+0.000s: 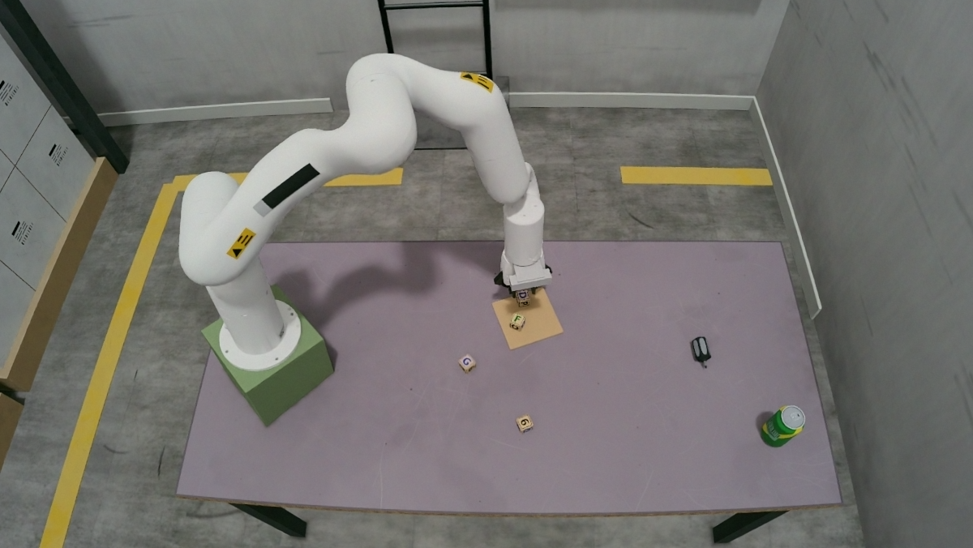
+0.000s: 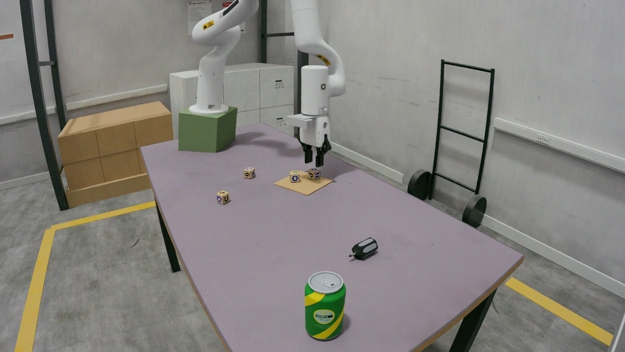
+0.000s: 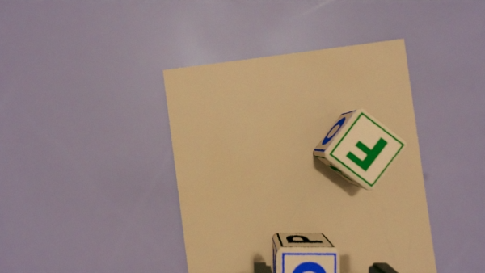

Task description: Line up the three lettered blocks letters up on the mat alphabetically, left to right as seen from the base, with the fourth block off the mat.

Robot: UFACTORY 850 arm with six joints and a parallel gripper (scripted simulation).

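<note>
The tan mat lies 7 cm below my hand, 5 cm to the right of it and 1 cm ahead of it. From my hand the other things lie so: small black tool: 45 cm ahead, 12 cm to the right, 6 cm below; green can: 62 cm ahead, 31 cm to the right, 1 cm below.
</note>
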